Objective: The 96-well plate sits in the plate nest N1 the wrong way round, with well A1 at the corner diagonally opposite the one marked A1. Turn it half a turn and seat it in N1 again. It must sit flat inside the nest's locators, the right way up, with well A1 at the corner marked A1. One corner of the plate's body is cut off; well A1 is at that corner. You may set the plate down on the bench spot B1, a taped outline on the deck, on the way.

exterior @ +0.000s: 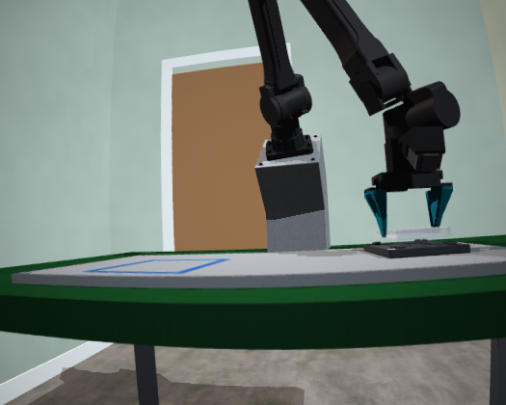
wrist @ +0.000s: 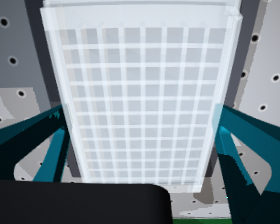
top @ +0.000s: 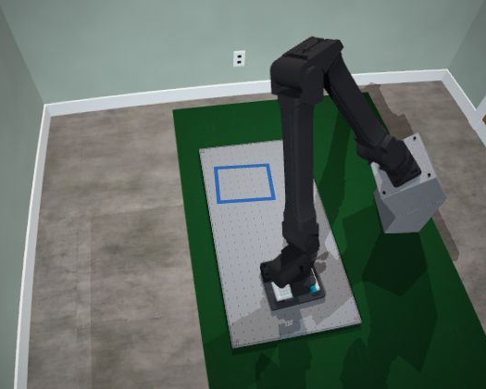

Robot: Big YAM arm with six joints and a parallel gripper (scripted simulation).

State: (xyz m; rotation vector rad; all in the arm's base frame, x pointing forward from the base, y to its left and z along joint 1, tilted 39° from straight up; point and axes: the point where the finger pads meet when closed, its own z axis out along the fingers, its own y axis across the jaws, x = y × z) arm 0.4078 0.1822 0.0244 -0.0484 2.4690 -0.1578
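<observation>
Now: the 96-well plate 1 cm below my hand. Also, from my hand: plate nest N1: 3 cm below; then A1 label: 7 cm ahead, 5 cm to the right, 2 cm below.
</observation>
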